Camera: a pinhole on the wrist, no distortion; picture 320 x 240 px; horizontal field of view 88.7 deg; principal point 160.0 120.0 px. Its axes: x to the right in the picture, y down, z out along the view. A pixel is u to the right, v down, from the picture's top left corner.
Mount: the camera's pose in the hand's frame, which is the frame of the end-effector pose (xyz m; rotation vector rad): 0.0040 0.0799 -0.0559 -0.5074 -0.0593 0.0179
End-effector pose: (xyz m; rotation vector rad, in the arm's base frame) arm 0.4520 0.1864 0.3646 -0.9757 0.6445 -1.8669
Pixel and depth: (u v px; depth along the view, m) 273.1 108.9 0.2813
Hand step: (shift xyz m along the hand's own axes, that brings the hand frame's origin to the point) 0.1808 0.2059 0.2089
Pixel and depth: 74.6 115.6 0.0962
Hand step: -0.0520 0.1227 0.0266
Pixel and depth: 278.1 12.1 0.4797
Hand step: 0.3209 0.0473 0.5344
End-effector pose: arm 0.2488 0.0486 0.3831 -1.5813 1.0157 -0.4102
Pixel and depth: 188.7 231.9 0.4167
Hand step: 0.0507 0.5333 0.1729
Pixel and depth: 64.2 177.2 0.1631
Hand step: -0.1014 0.2058 0.0537
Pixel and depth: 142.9 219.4 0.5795
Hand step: -0.0927 0.6666 0.2754
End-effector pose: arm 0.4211 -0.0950 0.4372 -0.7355 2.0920 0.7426
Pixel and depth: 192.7 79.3 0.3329
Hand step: 0.0502 0.1712 0.2782
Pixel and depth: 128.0 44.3 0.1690
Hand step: -0.0391 0.0925 0.1278
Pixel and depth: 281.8 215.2 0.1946
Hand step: 0.1364 0.2778 0.0664
